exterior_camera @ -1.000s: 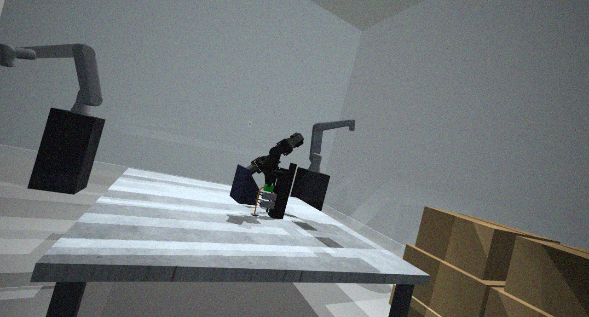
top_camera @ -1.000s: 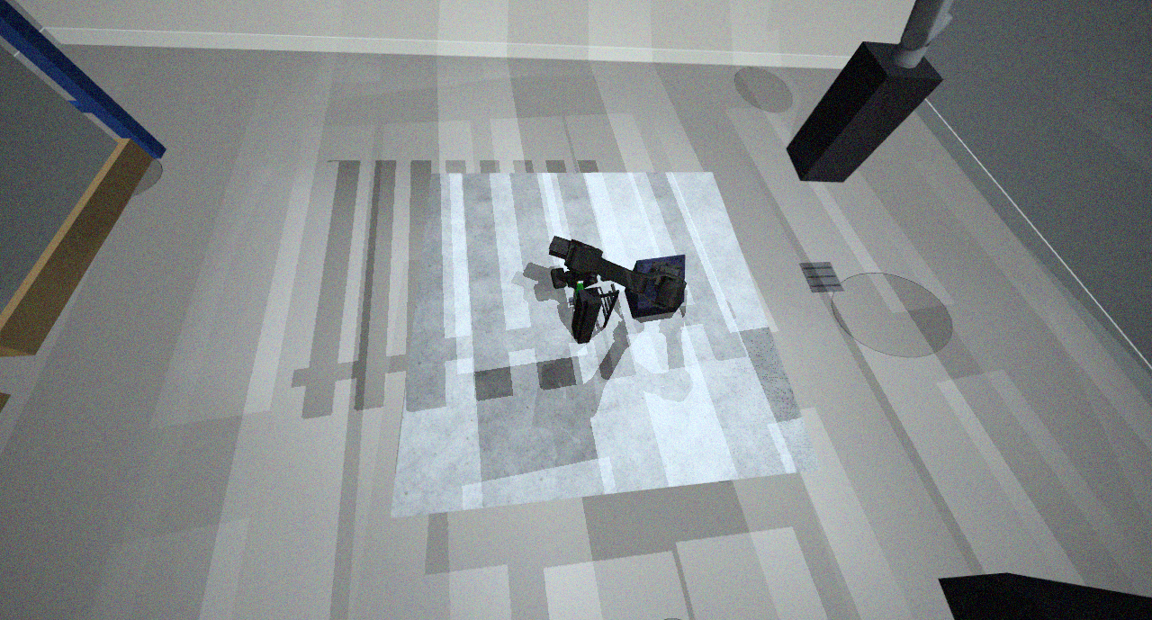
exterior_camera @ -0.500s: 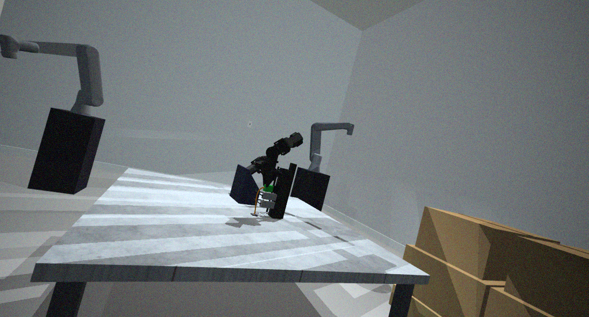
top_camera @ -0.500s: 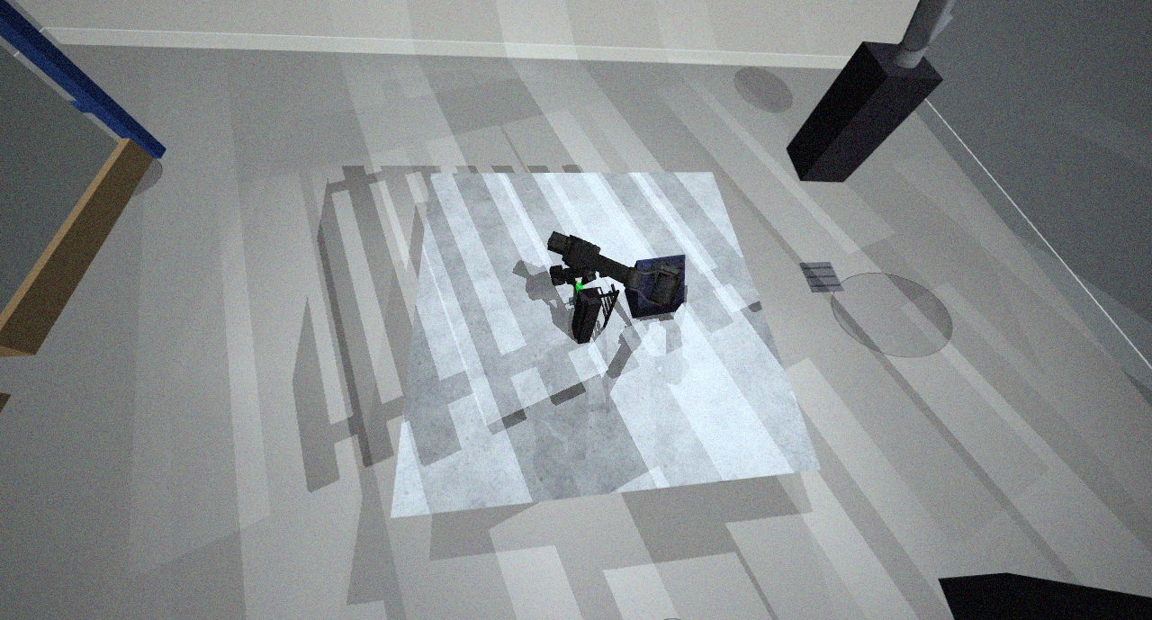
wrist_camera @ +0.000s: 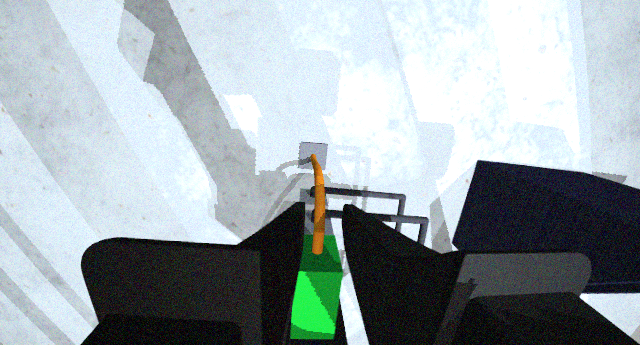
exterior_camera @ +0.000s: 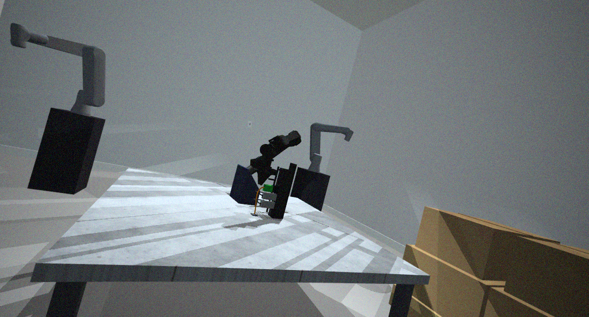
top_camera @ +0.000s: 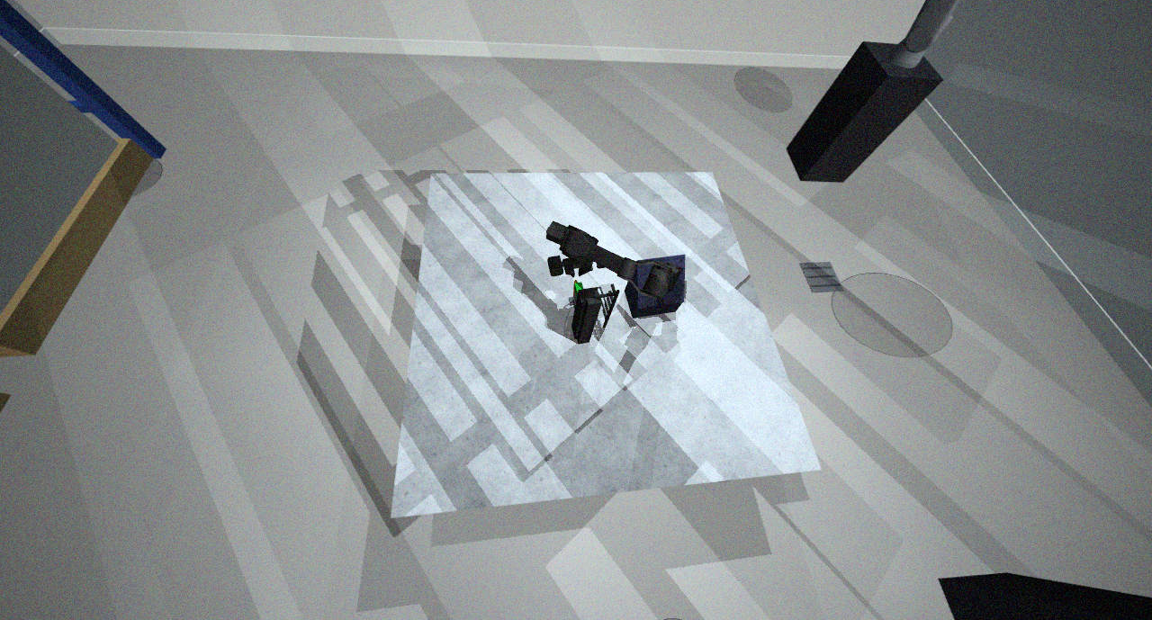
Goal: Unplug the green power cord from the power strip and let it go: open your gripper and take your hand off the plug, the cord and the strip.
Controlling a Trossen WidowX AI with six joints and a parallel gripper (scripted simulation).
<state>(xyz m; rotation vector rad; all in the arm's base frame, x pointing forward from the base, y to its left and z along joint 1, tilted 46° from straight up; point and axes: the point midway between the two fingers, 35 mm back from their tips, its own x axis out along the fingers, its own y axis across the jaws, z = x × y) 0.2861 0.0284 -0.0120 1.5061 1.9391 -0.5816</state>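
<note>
Right now the green plug is 7 cm to the left of my gripper tip and 2 cm behind it.
</note>
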